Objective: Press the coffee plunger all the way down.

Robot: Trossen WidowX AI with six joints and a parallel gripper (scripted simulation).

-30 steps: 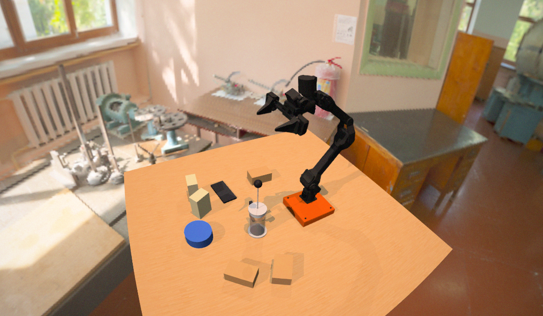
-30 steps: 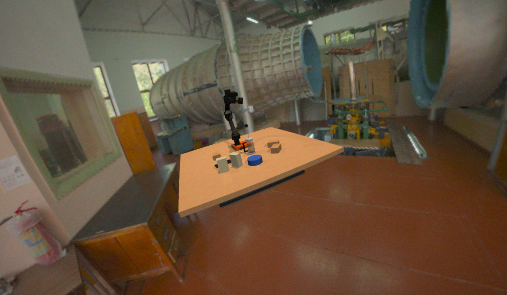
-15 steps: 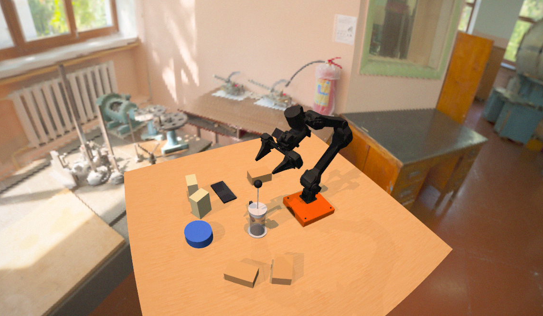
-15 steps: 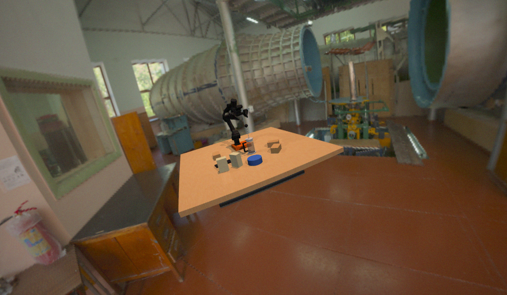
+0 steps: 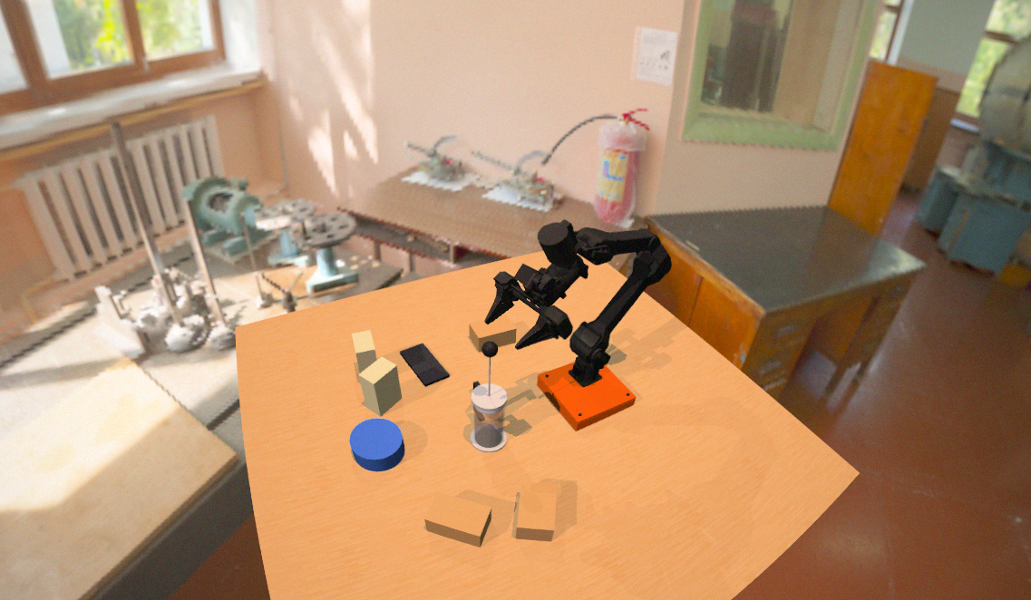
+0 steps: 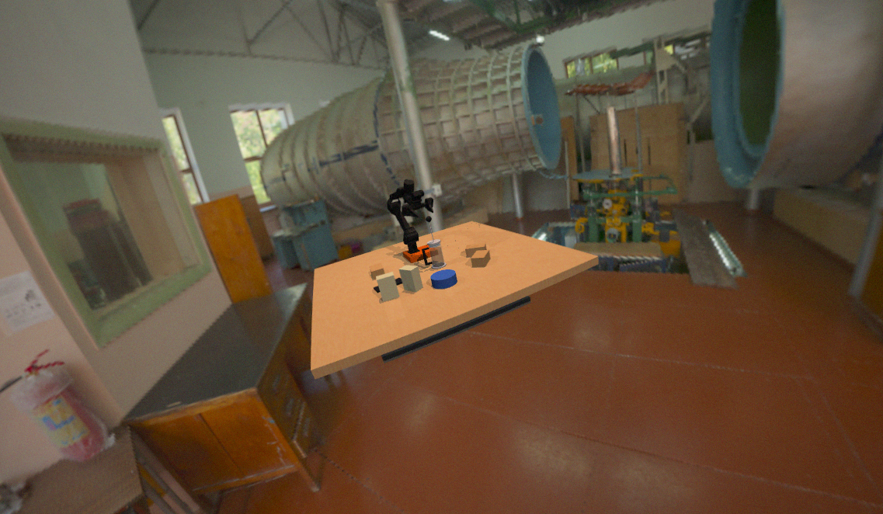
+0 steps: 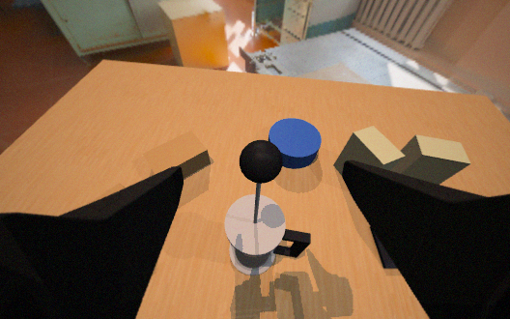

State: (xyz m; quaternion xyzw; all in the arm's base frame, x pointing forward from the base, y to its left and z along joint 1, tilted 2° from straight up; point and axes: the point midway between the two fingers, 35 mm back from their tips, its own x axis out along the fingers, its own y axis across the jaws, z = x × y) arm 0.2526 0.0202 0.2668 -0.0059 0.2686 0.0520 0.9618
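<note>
My gripper tip is 20 mm short of the coffee press, 20 mm to the left of it and 160 mm above it. From my gripper tip the other things lie so: blue disc (260 mm ahead, 80 mm to the right, 270 mm below).
</note>
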